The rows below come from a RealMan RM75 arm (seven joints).
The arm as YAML. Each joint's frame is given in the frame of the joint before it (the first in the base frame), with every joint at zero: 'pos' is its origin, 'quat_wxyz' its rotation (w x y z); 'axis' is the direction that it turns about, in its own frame. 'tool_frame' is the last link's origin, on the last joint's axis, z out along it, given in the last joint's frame.
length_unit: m
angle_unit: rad
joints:
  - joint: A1
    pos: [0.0, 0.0, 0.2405]
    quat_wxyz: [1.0, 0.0, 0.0, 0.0]
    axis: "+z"
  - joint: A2
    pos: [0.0, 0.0, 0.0]
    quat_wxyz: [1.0, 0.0, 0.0, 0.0]
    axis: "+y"
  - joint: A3
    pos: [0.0, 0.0, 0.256]
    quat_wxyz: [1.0, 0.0, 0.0, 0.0]
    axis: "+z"
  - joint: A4
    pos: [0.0, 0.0, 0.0]
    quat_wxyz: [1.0, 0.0, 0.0, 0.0]
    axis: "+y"
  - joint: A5
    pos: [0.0, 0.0, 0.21]
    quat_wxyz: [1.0, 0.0, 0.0, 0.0]
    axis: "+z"
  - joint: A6
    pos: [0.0, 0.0, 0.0]
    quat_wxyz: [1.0, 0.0, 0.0, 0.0]
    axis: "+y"
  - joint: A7
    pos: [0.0, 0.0, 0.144]
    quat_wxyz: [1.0, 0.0, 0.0, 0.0]
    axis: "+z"
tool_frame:
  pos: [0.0, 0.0, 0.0]
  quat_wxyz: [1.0, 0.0, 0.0, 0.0]
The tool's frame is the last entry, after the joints.
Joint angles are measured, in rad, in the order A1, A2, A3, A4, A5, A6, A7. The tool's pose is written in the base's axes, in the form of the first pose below.
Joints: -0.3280, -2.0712, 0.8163, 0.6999, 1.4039, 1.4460, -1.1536
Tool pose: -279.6 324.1 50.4 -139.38 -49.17 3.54
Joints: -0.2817, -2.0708, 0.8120, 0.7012, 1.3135, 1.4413, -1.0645
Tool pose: -290.9 315.5 63.1 -129.15 -49.12 -3.68
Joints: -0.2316, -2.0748, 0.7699, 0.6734, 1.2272, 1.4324, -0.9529
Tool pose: -311.9 302.0 76.5 -116.80 -47.97 -9.84
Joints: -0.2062, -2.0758, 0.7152, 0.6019, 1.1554, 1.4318, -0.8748
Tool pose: -332.7 289.2 83.2 -107.29 -48.66 -12.62
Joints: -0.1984, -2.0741, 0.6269, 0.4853, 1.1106, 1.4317, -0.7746
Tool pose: -357.0 275.0 83.3 -98.25 -48.89 -13.58
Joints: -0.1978, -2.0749, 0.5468, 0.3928, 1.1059, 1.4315, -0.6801
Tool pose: -372.9 263.8 78.0 -93.11 -47.93 -12.91
